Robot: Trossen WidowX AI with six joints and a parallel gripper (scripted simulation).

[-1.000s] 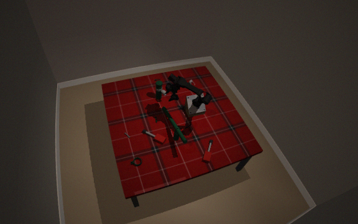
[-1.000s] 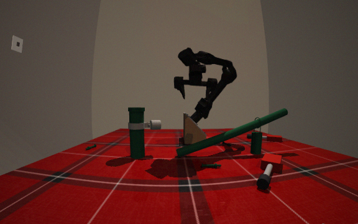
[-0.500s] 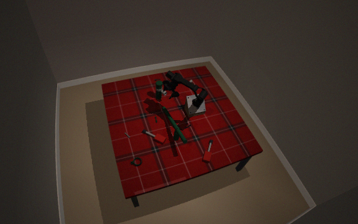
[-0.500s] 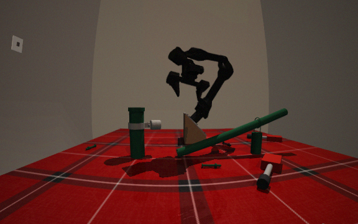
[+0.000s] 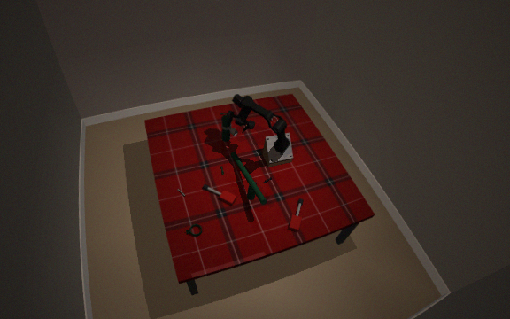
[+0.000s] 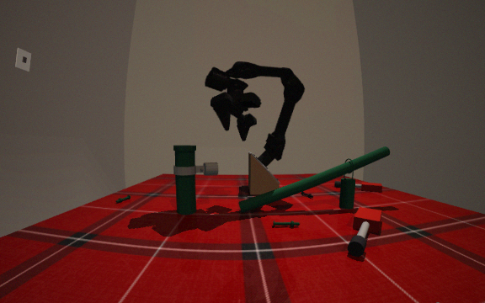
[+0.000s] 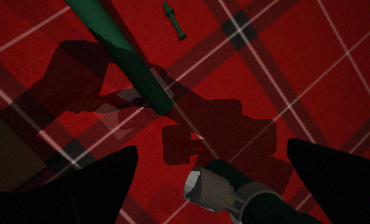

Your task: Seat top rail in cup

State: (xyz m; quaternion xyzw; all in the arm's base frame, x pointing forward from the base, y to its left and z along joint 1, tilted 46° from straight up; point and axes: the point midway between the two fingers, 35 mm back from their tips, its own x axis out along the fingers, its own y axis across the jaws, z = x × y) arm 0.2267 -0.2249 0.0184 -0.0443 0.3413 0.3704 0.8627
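Right now the grey rail-end cup is 10 cm below my gripper tip, 9 cm to the right of it and 2 cm behind it. Round my gripper tip: short green post: 37 cm to the left, 13 cm below, 5 cm ahead.
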